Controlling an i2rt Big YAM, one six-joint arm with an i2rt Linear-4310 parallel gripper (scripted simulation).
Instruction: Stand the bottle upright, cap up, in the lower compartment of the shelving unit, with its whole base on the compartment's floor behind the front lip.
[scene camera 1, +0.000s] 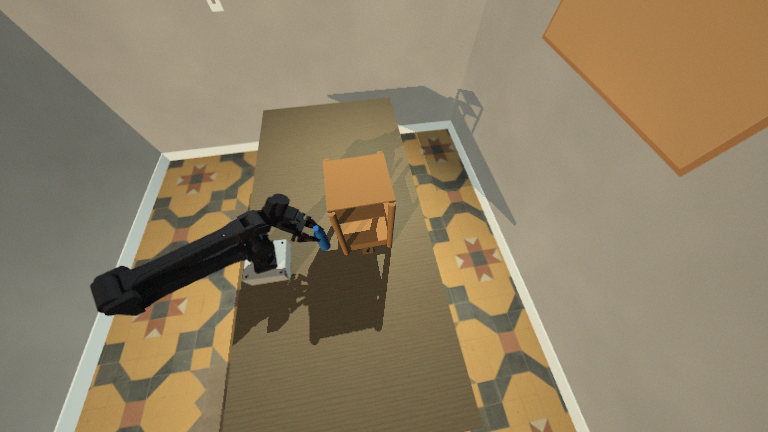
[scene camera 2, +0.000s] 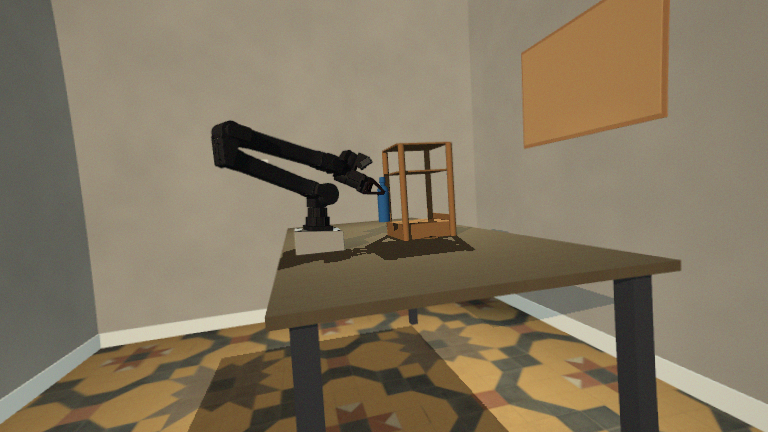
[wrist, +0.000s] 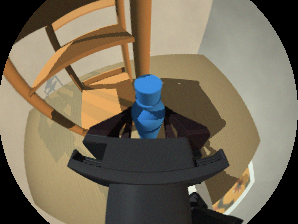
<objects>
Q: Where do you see my gripper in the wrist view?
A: At 148, 110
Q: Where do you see a blue bottle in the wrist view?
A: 148, 112
</objects>
